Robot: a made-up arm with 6 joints.
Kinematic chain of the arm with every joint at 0, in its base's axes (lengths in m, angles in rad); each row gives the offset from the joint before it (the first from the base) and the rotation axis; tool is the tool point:
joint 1: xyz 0 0 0.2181 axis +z
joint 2: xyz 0 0 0 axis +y
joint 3: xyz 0 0 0.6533 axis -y
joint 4: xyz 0 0 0 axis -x
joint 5: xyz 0.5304 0 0 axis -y
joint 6: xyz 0 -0.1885 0 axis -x
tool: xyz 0 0 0
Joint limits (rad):
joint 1: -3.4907..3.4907
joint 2: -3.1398..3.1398
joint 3: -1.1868..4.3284
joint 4: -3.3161..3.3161
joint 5: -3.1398..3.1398
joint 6: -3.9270..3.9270
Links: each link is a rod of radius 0.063 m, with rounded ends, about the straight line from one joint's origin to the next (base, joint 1, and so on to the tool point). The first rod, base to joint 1, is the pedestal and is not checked.
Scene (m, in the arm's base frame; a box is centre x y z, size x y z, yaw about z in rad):
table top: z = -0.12
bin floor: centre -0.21 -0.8 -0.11 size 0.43 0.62 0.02 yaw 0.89
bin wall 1: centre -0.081 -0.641 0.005 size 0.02 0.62 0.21 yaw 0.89
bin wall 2: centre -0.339 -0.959 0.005 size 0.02 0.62 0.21 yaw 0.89
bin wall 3: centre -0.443 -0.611 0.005 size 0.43 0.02 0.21 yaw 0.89
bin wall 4: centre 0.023 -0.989 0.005 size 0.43 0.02 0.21 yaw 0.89
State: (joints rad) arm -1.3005 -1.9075 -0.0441 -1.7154 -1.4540 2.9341
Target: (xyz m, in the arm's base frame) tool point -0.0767 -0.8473 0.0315
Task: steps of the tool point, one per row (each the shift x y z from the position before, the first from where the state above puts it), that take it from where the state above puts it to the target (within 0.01 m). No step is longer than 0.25 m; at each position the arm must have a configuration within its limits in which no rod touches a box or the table.
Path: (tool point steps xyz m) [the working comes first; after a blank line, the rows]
Joints at the target: -1.6739 1.0843 0.3613 -1.6288 -1.4540 2.9341
Straight joint move there: clear.

1: 0.0404 -0.0886 0.1522
2: 0.0423 -0.1291 0.1255
3: 0.0385 -0.1625 0.0885
4: 0.0304 -0.1858 0.0438
5: 0.0186 -0.1965 -0.0061
6: 0.0051 -0.1935 -0.0578
7: -0.0087 -0.1760 -0.1075
8: -0.0205 -0.1451 -0.1517
9: -0.0289 -0.1023 -0.1871
10: -0.0323 -0.0508 -0.2110
11: -0.0300 0.0061 -0.2212

